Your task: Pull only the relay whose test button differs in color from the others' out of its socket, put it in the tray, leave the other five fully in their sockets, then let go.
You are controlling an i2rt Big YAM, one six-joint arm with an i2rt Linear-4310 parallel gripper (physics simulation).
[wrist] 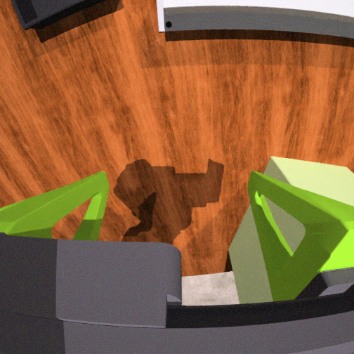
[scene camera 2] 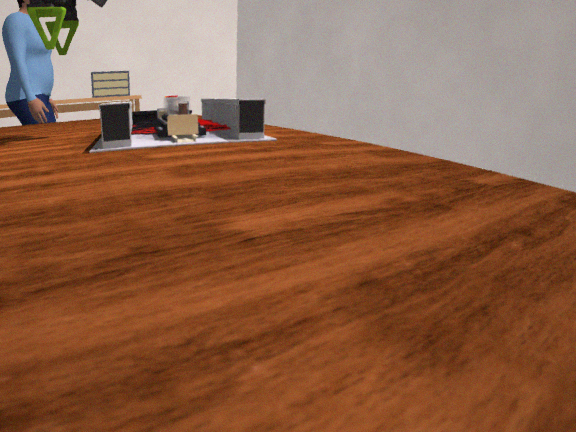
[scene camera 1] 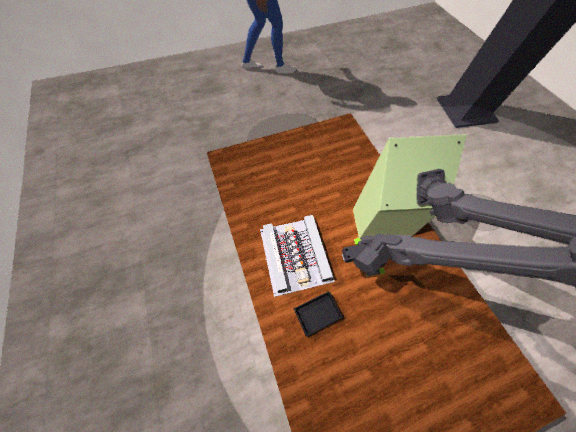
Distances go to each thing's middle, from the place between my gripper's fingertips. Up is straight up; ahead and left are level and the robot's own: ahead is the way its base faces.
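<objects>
The white socket panel (scene camera 1: 290,277) is 0.17 m below my hand at the moment, and it's 0.24 m ahead of it and 0.12 m to the right of it.
</objects>
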